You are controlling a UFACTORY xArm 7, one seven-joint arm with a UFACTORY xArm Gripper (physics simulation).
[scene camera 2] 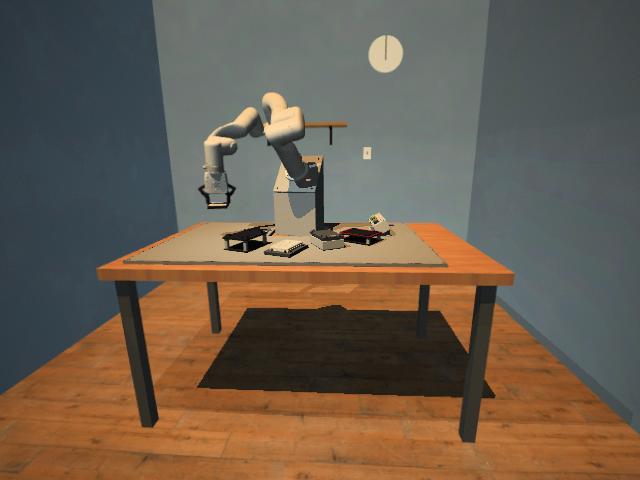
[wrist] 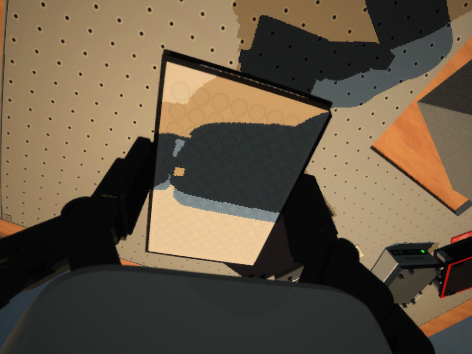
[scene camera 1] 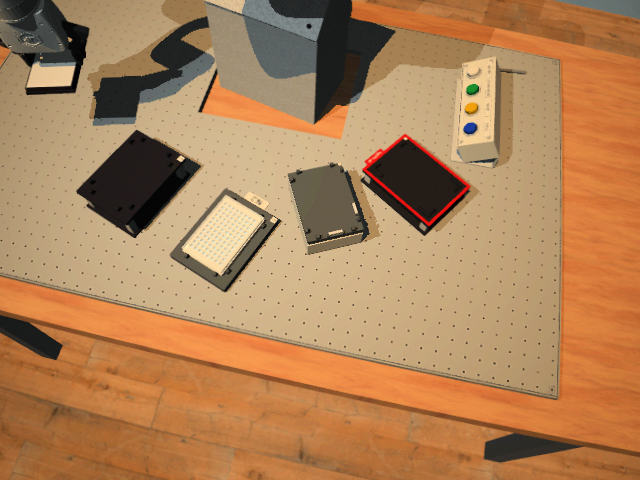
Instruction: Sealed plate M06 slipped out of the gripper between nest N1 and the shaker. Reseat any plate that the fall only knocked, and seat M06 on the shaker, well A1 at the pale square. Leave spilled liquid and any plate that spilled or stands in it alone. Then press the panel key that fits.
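Places are measured from the arm's base along level axes (x ahead, y left, z up), in metres.
Where they show: gripper, fingertip midpoint: (scene camera 2: 218,204) (wrist: 226,175) (scene camera 1: 57,59); arm's base, link origin: (scene camera 2: 297,171).
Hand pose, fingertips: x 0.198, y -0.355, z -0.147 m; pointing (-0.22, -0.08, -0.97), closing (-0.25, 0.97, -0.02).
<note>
Each offset is from my fingertips to the top centre of the thing. "*": to the spot under its first point.
My gripper (scene camera 1: 53,63) (scene camera 2: 217,200) (wrist: 226,175) is shut on a sealed plate with a dark rim and pale top @[* 0.049 m ahead, 0.013 m left, 0.005 m up] (scene camera 1: 50,78) (scene camera 2: 217,206) (wrist: 215,235), held level high above the mat at the far left. Its label cannot be read. The grey shaker (scene camera 1: 325,201) (scene camera 2: 326,240) (wrist: 412,280) bears no plate; a green light shows on its front in the wrist view. A white well plate @[0.205 m ahead, 0.355 m left, 0.137 m down] (scene camera 1: 224,233) (scene camera 2: 288,244) lies in the low grey nest @[* 0.259 m ahead, 0.292 m left, 0.153 m down] (scene camera 1: 181,256), whose tag seems to read N2. Whether it is fully seated is hard to tell. Spilled liquid does not show.
A raised black stand (scene camera 1: 131,178) (scene camera 2: 242,235) is left of the white plate. A red-rimmed black stand (scene camera 1: 416,180) (scene camera 2: 361,233) is right of the shaker. The key panel @[0.172 m back, 0.779 m left, 0.084 m down] (scene camera 1: 483,139) (scene camera 2: 379,223) has white, green, yellow and blue keys. The arm's pedestal (scene camera 1: 268,77) (scene camera 2: 294,214) stands behind.
</note>
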